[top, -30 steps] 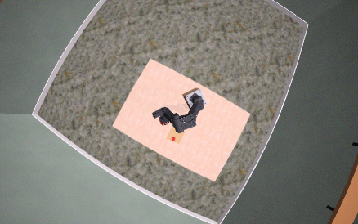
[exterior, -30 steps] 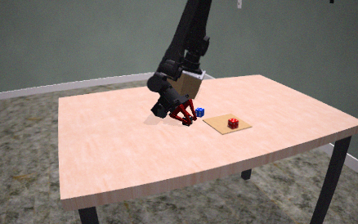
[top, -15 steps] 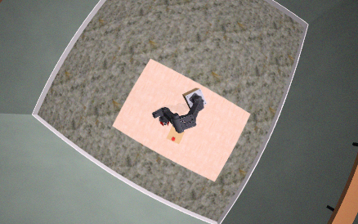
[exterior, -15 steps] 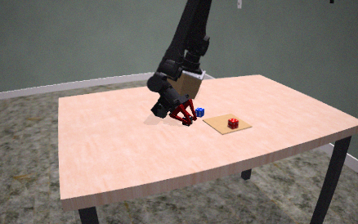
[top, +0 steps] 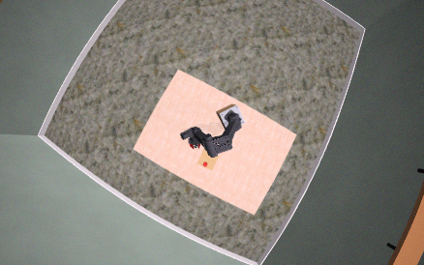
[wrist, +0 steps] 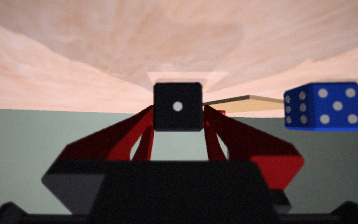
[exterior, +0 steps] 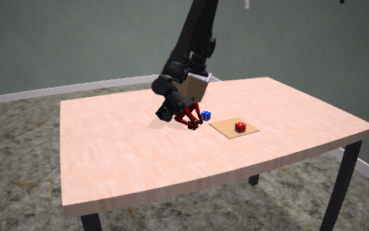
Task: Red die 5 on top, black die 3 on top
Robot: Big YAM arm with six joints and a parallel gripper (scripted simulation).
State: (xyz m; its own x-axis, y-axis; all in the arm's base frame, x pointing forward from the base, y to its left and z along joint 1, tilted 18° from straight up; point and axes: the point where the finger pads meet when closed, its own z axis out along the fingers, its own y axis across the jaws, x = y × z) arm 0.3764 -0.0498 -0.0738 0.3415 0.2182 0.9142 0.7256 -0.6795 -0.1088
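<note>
The black die lies 1 cm to the right of my hand, 1 cm below it and 1 cm behind it. From my hand the other things lie so: red die 14 cm to the left, 5 cm ahead; then blue die 8 cm behind, 5 cm to the left, 1 cm below; then tan mat 14 cm to the left, 2 cm below, 1 cm ahead.
</note>
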